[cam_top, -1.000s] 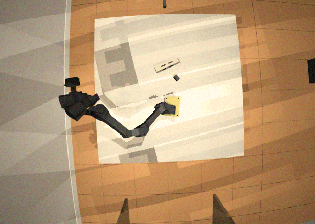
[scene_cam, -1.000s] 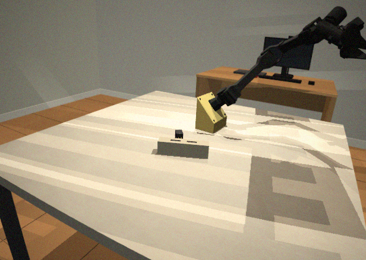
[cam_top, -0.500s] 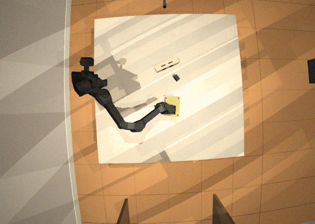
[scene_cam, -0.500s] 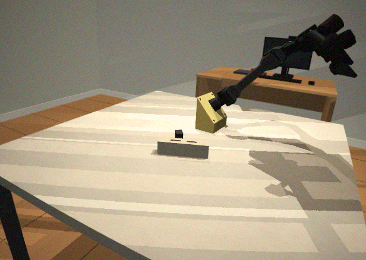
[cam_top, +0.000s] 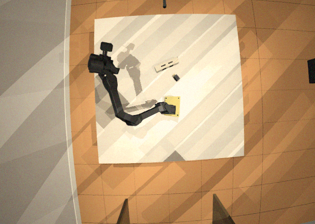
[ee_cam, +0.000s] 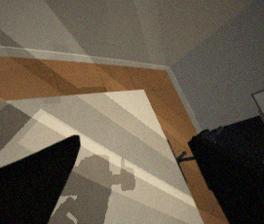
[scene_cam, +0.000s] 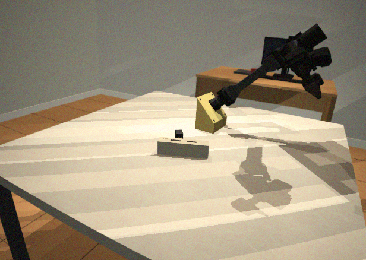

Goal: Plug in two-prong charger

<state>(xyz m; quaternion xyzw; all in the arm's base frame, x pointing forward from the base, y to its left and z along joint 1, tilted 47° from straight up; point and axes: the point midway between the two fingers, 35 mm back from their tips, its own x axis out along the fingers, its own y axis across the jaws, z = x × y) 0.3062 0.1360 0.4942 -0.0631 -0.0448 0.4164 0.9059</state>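
The dark charger lies 50 mm behind my gripper tip, 500 mm to the right of it and 310 mm below it.
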